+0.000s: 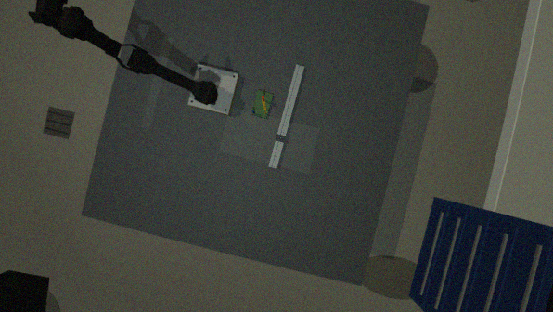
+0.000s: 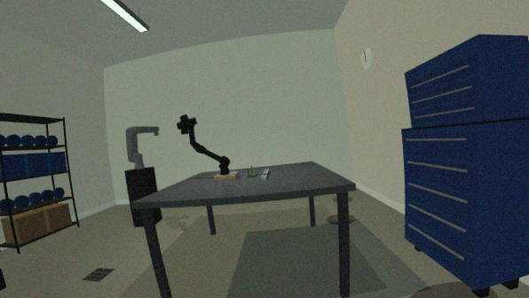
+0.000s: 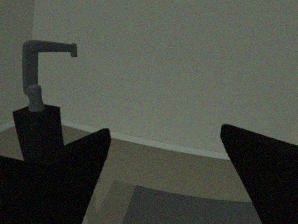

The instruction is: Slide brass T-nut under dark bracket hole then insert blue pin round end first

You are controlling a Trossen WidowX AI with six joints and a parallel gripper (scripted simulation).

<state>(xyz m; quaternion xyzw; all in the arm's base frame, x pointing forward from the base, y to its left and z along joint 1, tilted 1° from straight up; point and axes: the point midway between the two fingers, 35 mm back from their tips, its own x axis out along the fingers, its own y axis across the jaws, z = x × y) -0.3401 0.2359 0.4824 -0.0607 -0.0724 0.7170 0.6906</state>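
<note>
My gripper tip is 580 mm short of the brass T-nut, 480 mm above it and 270 mm to the left of it. The rest, counted from my gripper tip: blue pin (540 mm ahead, 500 mm below, 300 mm to the right); green tray (550 mm ahead, 520 mm below, 280 mm to the right).
</note>
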